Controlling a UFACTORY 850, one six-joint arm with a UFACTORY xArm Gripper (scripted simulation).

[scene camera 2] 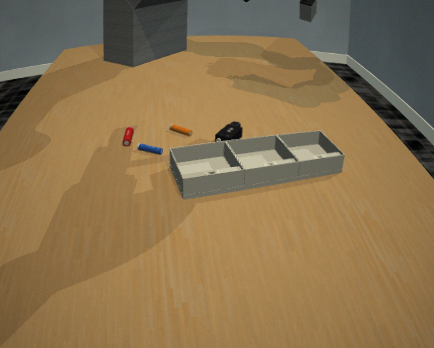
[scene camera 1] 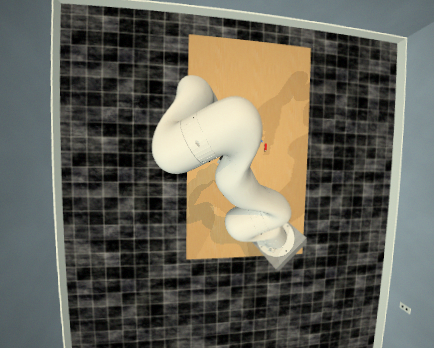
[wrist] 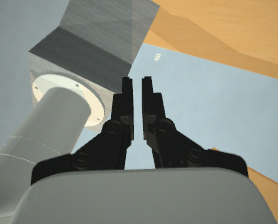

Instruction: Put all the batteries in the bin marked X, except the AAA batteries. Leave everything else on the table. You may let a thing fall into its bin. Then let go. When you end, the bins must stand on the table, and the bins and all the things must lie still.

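Observation:
My gripper (wrist: pixel 137 90). Grey three-compartment bin (scene camera 2: pixel 208 169), out of frame in the wrist view.

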